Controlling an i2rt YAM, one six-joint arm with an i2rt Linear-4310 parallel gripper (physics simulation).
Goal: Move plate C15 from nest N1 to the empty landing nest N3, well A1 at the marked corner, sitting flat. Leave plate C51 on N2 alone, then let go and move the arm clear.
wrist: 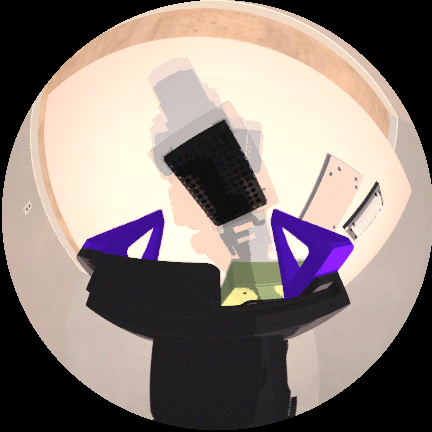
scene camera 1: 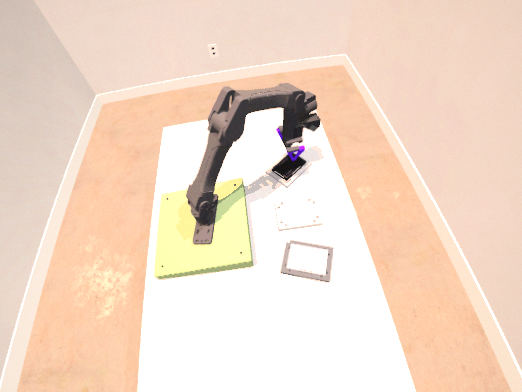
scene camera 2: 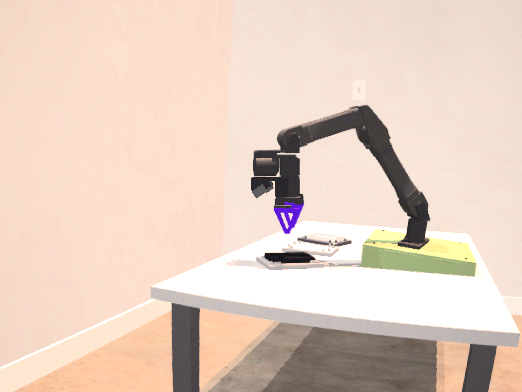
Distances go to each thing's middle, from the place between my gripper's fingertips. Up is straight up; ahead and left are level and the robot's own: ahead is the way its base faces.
The black perforated plate point(wrist: 211, 165) is 8 cm below my hand and 1 cm to the right of it.
